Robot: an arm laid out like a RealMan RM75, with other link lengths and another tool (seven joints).
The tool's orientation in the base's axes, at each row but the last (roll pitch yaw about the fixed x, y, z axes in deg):
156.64, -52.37, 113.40
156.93, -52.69, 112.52
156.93, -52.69, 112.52
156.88, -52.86, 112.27
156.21, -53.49, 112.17
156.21, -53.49, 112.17
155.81, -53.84, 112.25
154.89, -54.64, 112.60
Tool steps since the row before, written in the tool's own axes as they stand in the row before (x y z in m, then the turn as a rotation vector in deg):
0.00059, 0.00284, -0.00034, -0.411, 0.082, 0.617
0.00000, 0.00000, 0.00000, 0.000, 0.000, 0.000
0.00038, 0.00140, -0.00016, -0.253, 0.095, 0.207
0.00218, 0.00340, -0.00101, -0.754, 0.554, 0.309
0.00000, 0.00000, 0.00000, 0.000, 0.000, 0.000
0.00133, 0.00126, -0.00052, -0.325, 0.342, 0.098
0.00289, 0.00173, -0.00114, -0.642, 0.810, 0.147
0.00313, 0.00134, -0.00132, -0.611, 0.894, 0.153
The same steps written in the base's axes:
0.00258, 0.00027, 0.00135, 0.225, 0.285, -0.651
0.00000, 0.00000, 0.00000, 0.000, 0.000, 0.000
0.00126, 0.00017, 0.00072, 0.168, 0.035, -0.294
0.00271, 0.00058, 0.00310, 0.736, -0.133, -0.641
0.00000, 0.00000, 0.00000, 0.000, 0.000, 0.000
0.00087, 0.00036, 0.00165, 0.414, -0.082, -0.232
0.00092, 0.00069, 0.00337, 0.944, -0.196, -0.402
0.00046, 0.00060, 0.00357, 1.019, -0.172, -0.359

